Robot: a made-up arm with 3 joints. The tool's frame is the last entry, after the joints. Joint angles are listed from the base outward. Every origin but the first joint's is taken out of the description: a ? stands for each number. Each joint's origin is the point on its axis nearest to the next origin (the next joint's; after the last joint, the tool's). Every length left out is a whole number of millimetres.
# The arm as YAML. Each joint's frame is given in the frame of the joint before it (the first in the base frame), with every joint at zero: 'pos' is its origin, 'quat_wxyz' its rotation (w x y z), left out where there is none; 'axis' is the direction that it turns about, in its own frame. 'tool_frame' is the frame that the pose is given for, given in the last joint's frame.
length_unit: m
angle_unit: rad
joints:
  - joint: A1
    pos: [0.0, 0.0, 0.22]
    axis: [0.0, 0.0, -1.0]
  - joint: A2
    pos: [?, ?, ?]
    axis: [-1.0, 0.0, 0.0]
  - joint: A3
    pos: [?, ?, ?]
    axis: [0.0, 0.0, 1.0]
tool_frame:
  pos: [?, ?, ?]
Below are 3 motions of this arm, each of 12 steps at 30 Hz.
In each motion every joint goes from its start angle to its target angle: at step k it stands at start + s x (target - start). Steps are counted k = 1, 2, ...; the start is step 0. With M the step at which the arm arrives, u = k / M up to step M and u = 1 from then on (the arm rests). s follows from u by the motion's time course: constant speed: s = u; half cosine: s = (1 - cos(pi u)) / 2; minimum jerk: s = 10 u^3 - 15 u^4 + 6 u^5.
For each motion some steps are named. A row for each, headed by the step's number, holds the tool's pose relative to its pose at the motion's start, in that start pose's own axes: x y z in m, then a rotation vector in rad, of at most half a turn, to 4 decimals.
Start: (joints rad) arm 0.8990 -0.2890 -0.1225
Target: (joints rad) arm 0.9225 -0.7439 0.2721
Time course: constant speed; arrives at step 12
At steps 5, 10, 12:
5: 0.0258 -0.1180 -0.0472 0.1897 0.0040 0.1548
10: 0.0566 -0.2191 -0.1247 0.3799 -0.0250 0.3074
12: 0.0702 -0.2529 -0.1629 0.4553 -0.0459 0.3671

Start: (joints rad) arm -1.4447 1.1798 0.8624
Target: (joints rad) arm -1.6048 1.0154 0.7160
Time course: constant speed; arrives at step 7
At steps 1, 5, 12:
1: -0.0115 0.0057 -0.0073 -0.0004 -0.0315 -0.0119
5: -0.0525 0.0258 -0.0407 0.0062 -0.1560 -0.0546
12: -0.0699 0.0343 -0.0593 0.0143 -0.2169 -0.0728

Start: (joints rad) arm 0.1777 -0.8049 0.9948
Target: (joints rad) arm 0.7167 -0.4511 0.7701
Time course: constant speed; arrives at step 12
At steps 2, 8, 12:
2: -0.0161 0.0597 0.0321 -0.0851 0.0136 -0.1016
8: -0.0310 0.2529 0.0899 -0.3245 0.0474 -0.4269
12: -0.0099 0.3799 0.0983 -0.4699 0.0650 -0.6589

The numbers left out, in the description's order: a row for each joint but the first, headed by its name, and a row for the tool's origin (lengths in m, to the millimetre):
A2: 0.25 0.05 0.0
A3: 0.0 -0.1 0.38
tool: -0.32 -0.1 0.0

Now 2 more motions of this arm.
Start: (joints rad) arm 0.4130 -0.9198 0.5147
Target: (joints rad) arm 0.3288 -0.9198 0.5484
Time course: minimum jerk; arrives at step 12
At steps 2, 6, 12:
2: 0.0013 -0.0010 -0.0001 0.0012 0.0021 0.0030
6: 0.0191 -0.0142 -0.0012 0.0167 0.0290 0.0424
12: 0.0388 -0.0278 -0.0033 0.0340 0.0577 0.0847

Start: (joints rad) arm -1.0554 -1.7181 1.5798
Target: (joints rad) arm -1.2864 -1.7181 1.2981
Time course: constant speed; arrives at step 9
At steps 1, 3, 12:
1: -0.0043 0.0034 -0.0088 0.0254 0.0002 -0.0351
3: -0.0119 0.0112 -0.0253 0.0761 0.0029 -0.1052
12: -0.0254 0.0399 -0.0658 0.2274 0.0302 -0.3144

